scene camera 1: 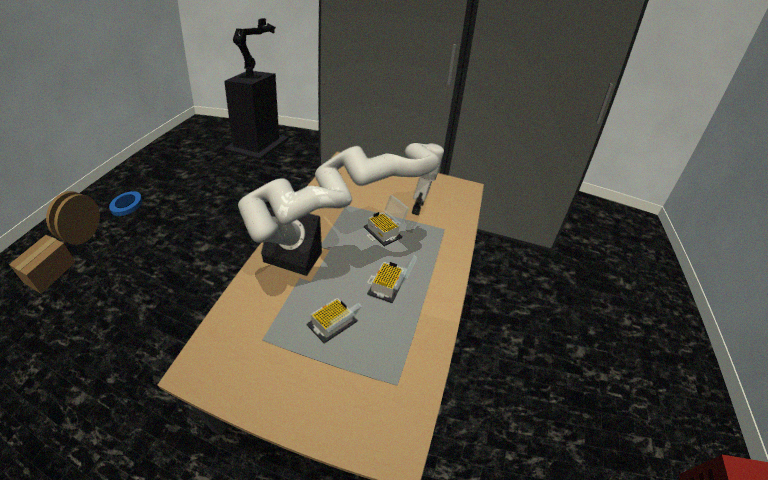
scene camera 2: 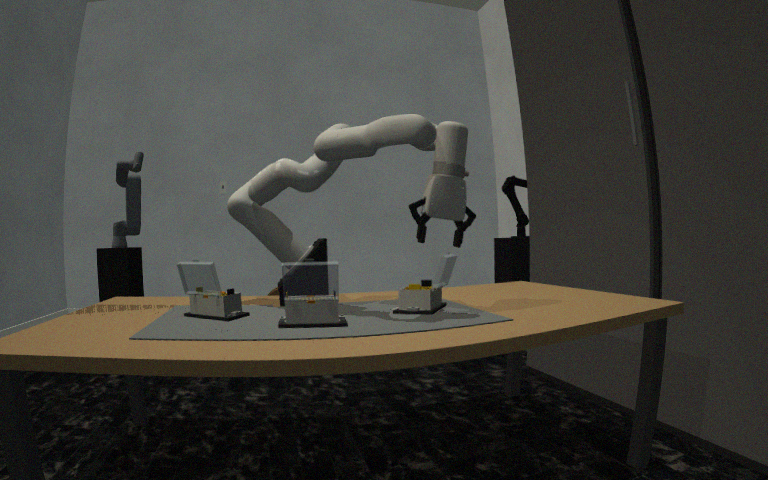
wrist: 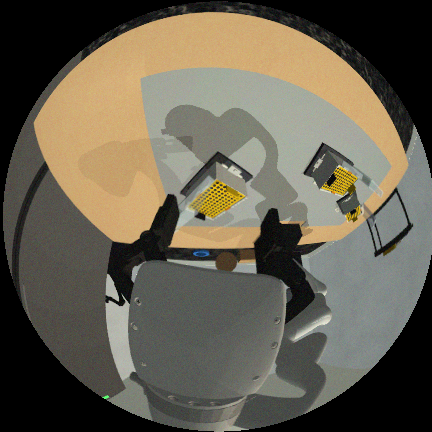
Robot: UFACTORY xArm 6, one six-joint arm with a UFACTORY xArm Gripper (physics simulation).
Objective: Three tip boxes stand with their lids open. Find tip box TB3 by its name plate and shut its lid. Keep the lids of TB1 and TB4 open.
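Frame: origin at the arm's base, x up, y ahead, z left, level; centimetres.
Seen in the pictures: gripper, between the fingertips: [scene camera 1: 417,209] [scene camera 2: 439,244] [wrist: 221,209]; arm's base, origin of its link: [scene camera 1: 290,234] [scene camera 2: 300,261].
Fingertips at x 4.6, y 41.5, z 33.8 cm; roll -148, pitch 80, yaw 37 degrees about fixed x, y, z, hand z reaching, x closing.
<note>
Pixels of each thing's top centre, then the offset from my fingertips to it. Level surfaces: height alone.
- far box, centre of its top: [wrist: 213,207] [scene camera 2: 420,282] [scene camera 1: 383,219] dx -9.9, dy -14.0, dz -1.4 cm
- middle box, centre of its top: [scene camera 2: 310,291] [wrist: 343,187] [scene camera 1: 388,272] dx -9.9, dy +0.1, dz -30.3 cm
- grey mat, height of its surface: dx -17.4 cm
- wooden table, height of its surface: dx -17.7 cm
Three white tip boxes with yellow racks stand with clear lids open; their name plates are unreadable. The far box [scene camera 1: 383,226] [scene camera 2: 420,300] [wrist: 216,199] has its lid [scene camera 1: 397,207] [scene camera 2: 447,270] raised; in the wrist view the left finger partly covers that lid. The middle box [scene camera 1: 387,280] [scene camera 2: 311,311] [wrist: 340,180] has its lid [scene camera 1: 411,266] [scene camera 2: 309,274] [wrist: 368,179] up. The near box [scene camera 1: 333,318] [scene camera 2: 214,305] [wrist: 349,205] has its lid [scene camera 2: 199,277] up. My gripper [scene camera 1: 417,207] [scene camera 2: 439,242] [wrist: 221,209] is open and empty, above and beyond the far box's raised lid, touching nothing.
The boxes stand on a grey mat [scene camera 1: 362,356] [scene camera 2: 243,333] [wrist: 210,85] on the wooden table [scene camera 1: 283,407] [scene camera 2: 594,302] [wrist: 100,100]. Tall dark cabinet doors [scene camera 1: 390,73] [scene camera 2: 577,169] stand close behind the table's far end. My arm's black base [scene camera 1: 291,249] stands at the table's left side.
</note>
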